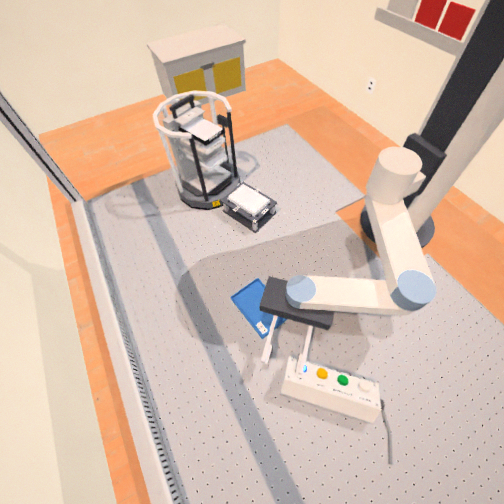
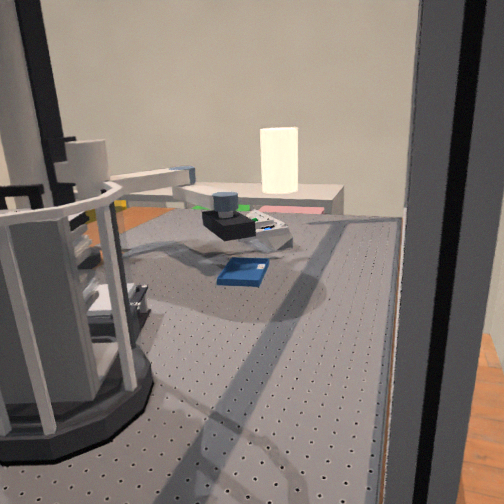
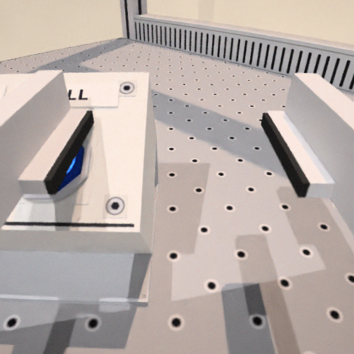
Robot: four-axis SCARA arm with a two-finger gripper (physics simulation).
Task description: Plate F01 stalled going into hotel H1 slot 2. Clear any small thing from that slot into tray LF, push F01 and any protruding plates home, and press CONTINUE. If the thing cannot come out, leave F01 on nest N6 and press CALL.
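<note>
My gripper [image 1: 283, 365] [image 3: 177, 96] is shut and empty; its fingers still stand wide apart. One finger is over the blue button [image 1: 304, 369] [image 3: 71, 167] at the end of the button box [image 1: 330, 402] [image 3: 115, 150]; the button shows a bright blue glow. Part of a label reading "LL" shows beside it. A white plate [image 1: 249, 199] [image 2: 112, 298] lies on the dark nest [image 1: 242, 218] [image 2: 112, 327] beside the hotel [image 1: 198, 169] [image 2: 45, 310]. The hotel holds several plates; its slot 2 cannot be made out. The blue tray [image 1: 250, 300] [image 2: 243, 272] has a small white patch in one corner.
The box also carries an amber button [image 1: 322, 373], a green button [image 1: 342, 380] and a white button [image 1: 365, 385]. A cable [image 1: 389, 440] runs from its end. White posts and a ring surround the hotel. A slotted rail [image 3: 215, 45] edges the perforated table.
</note>
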